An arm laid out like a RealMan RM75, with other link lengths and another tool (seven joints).
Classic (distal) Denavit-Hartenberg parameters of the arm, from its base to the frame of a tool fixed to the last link. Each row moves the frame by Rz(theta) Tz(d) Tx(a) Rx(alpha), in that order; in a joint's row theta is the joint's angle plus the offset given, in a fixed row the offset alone. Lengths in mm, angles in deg.
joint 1: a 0, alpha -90, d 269.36, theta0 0
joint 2: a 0, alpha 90, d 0, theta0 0
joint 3: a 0, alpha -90, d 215.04, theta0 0
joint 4: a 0, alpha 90, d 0, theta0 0
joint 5: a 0, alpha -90, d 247.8, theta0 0
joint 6: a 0, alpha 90, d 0, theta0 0
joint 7: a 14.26, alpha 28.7, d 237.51, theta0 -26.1
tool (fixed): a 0, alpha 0, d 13.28, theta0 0
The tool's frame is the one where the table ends.
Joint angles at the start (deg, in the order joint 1, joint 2, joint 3, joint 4, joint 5, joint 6, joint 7):
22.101, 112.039, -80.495, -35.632, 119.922, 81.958, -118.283
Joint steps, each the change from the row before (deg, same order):
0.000, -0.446, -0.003, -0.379, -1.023, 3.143, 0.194
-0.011, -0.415, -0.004, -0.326, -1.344, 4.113, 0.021
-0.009, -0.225, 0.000, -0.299, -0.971, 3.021, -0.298
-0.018, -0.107, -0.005, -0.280, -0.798, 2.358, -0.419
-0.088, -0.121, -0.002, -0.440, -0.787, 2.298, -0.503
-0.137, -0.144, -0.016, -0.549, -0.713, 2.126, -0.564
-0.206, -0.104, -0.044, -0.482, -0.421, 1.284, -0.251
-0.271, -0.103, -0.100, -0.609, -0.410, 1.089, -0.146
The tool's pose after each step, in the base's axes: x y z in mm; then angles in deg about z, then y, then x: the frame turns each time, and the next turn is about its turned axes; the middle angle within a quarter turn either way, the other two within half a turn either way. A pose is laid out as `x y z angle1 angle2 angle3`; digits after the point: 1 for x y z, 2 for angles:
155.3 380.2 -28.7 26.92 33.86 -113.22
148.2 364.1 -27.9 29.16 35.39 -115.56
143.1 352.0 -27.1 31.10 36.49 -117.07
139.1 342.1 -26.5 32.80 37.33 -118.16
135.4 332.3 -25.3 34.63 38.09 -119.10
132.2 323.2 -23.7 36.52 38.73 -119.86
130.7 317.3 -22.4 37.58 39.14 -120.35
129.4 311.9 -21.3 38.48 39.47 -120.89

